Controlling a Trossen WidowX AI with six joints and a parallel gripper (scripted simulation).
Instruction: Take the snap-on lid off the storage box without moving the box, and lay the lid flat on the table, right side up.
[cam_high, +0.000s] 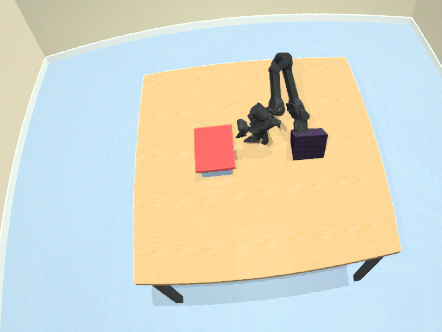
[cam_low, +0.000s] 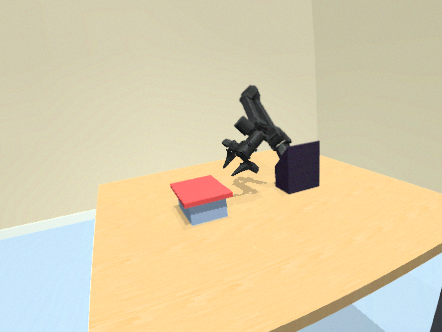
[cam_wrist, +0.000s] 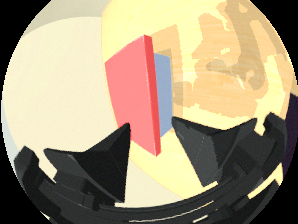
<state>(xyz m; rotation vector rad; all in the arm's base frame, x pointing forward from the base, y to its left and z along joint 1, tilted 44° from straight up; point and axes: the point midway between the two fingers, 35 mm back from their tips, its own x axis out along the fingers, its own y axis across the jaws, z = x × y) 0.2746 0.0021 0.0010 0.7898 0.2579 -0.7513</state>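
My gripper tip is now 12 cm short of the lid, 1 cm to the left of it and 4 cm above it. From my gripper tip the other things lie so: blue storage box: 12 cm ahead, 1 cm to the right, 9 cm below.
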